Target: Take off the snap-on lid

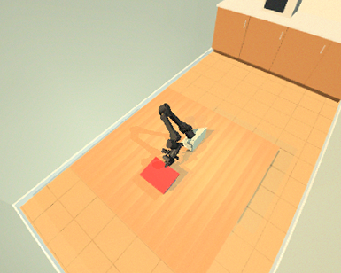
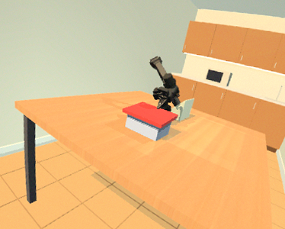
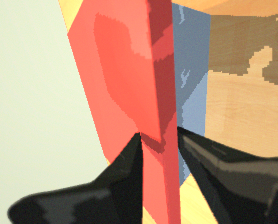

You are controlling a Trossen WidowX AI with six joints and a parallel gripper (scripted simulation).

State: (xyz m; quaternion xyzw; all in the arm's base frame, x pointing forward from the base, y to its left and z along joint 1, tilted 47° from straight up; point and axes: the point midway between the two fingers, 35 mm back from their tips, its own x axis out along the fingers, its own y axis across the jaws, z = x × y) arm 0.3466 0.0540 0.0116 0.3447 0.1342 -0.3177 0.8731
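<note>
My gripper tip is now 8 cm short of the lid. From my gripper tip the other things lie so: storage box: 7 cm ahead, 6 cm below.
</note>
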